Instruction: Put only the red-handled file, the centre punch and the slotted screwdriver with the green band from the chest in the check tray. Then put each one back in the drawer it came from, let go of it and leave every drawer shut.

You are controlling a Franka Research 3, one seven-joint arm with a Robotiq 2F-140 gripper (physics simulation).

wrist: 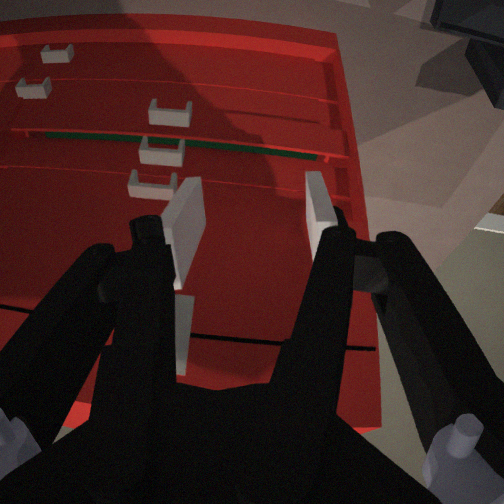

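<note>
The red tool chest (175, 200) fills the left and middle of the wrist view, seen steeply along its drawer fronts. Several grey U-shaped drawer handles show, among them three stacked near the middle (170, 114), (161, 152), (151, 186). A thin green strip (180, 142) runs along the gap above one drawer front, which looks slightly ajar. My gripper (252, 200) is open and empty, its grey pads held in front of the lower drawer fronts, just right of the handles. Another grey piece (184, 332) shows partly behind my left finger. None of the tools is in view.
The chest's right edge (360, 250) borders a grey surface. A dark block (475, 35) sits at the top right. A pale-rimmed flat object (490, 235) shows at the right edge; I cannot tell what it is.
</note>
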